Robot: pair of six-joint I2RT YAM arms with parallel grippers.
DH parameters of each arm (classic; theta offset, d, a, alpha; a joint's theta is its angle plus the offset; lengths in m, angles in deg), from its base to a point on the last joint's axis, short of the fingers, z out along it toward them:
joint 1: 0 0.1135 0.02 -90
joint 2: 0 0 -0.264 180
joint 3: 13.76 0 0.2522 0
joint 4: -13.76 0 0.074 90
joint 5: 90 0 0 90
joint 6: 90 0.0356 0 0
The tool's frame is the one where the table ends.
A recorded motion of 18 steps. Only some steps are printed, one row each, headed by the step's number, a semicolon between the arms.
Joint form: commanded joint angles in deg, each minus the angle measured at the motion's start. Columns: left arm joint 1, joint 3, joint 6, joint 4, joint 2, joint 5; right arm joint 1, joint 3, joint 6, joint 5, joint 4, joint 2.
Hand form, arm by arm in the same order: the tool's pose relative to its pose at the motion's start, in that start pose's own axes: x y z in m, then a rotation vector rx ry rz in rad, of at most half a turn. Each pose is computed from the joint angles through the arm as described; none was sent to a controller.
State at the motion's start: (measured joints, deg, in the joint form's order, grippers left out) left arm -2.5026 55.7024 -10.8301 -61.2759 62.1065 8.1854; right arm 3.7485 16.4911 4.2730 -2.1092 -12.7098 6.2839
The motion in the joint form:
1: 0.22 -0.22 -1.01 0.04 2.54 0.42; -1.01 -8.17 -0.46 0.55 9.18 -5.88
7: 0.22 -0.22 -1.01 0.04 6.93 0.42; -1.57 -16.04 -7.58 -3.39 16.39 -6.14
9: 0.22 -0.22 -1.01 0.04 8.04 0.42; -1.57 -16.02 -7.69 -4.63 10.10 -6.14
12: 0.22 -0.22 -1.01 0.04 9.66 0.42; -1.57 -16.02 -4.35 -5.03 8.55 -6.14
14: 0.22 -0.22 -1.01 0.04 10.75 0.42; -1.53 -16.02 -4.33 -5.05 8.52 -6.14
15: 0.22 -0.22 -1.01 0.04 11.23 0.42; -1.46 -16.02 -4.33 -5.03 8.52 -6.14
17: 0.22 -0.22 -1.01 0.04 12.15 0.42; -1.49 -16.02 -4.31 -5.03 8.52 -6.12
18: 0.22 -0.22 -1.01 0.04 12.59 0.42; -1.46 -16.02 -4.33 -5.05 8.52 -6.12
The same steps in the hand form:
1: -0.0034 0.0014 0.0104 -0.0033 0.0467 -0.0281; 0.0228 -0.0039 0.0031 0.0187 -0.1218 -0.0122
7: -0.0091 0.0028 0.0274 -0.0181 0.1210 -0.0393; 0.0561 -0.0057 0.0148 -0.0327 -0.1128 -0.1400
9: -0.0103 0.0032 0.0318 -0.0218 0.1398 -0.0422; 0.0680 -0.0058 0.0154 -0.0535 -0.0035 -0.1333
12: -0.0120 0.0039 0.0382 -0.0272 0.1673 -0.0463; 0.0710 -0.0058 0.0154 -0.0596 0.0252 -0.0725
14: -0.0130 0.0043 0.0425 -0.0309 0.1857 -0.0491; 0.0710 -0.0057 0.0154 -0.0606 0.0258 -0.0721
15: -0.0134 0.0045 0.0444 -0.0325 0.1939 -0.0503; 0.0711 -0.0056 0.0154 -0.0614 0.0258 -0.0722
17: -0.0141 0.0049 0.0480 -0.0356 0.2094 -0.0526; 0.0711 -0.0056 0.0154 -0.0609 0.0262 -0.0718
18: -0.0145 0.0051 0.0498 -0.0371 0.2169 -0.0538; 0.0711 -0.0055 0.0154 -0.0618 0.0262 -0.0722

